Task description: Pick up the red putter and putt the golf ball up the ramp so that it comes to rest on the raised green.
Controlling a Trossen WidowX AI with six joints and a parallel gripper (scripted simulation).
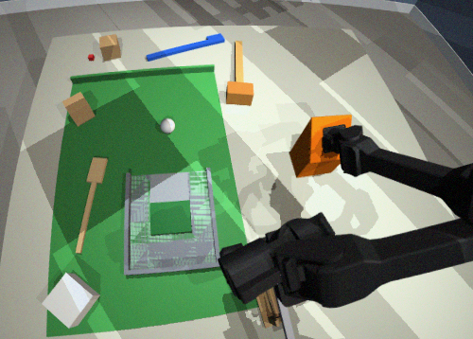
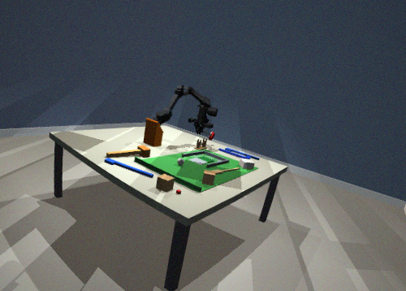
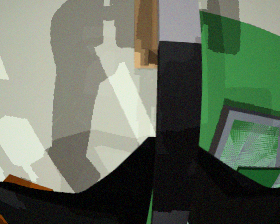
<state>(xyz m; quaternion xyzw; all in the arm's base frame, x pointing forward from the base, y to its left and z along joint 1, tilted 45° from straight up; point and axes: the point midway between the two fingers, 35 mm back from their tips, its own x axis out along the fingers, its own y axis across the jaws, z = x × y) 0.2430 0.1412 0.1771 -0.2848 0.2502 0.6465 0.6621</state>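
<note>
My gripper tip is now 12 cm to the right of the red putter and 1 cm past it. Round my gripper tip: green mat (28 cm to the right, 23 cm ahead, 12 cm below); wooden stand (9 cm to the left, 9 cm below, 1 cm behind); white cube (42 cm ahead, 10 cm below).
</note>
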